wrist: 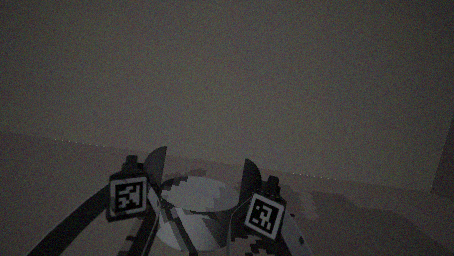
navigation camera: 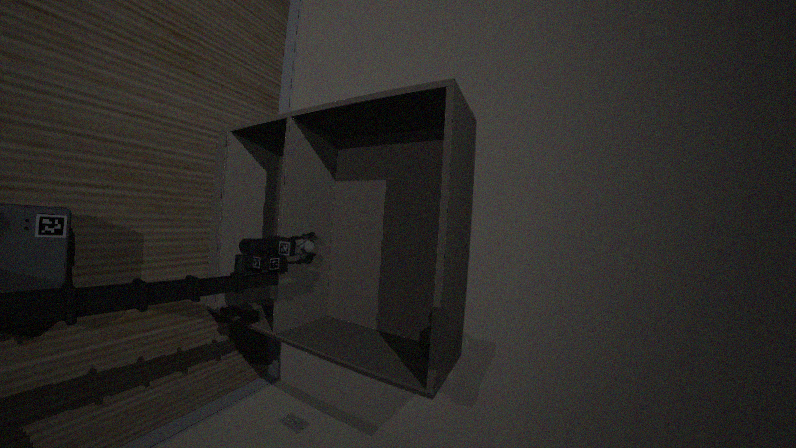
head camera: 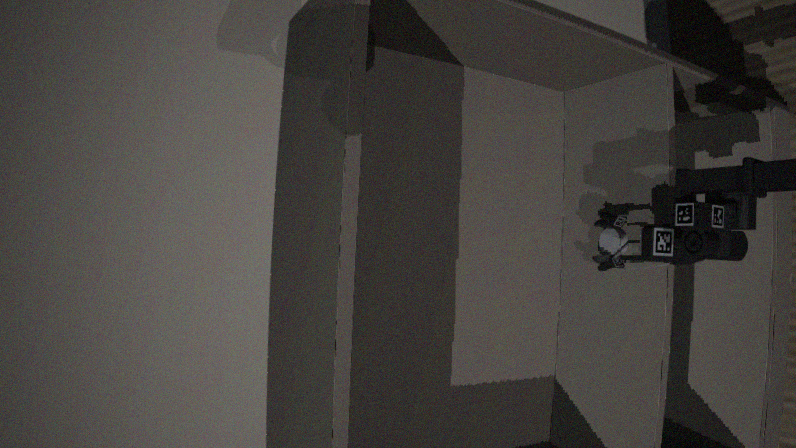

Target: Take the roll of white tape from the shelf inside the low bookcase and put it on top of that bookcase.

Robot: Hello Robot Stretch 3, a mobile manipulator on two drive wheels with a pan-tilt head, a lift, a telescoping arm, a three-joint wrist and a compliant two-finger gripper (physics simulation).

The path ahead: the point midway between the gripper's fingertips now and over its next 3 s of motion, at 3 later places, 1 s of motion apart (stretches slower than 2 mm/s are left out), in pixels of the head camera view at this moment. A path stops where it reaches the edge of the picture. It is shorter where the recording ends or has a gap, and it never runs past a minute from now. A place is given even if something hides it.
My gripper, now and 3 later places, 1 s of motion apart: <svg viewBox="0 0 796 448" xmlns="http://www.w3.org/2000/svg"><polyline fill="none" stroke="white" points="596,241 587,240 634,241 705,242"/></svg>
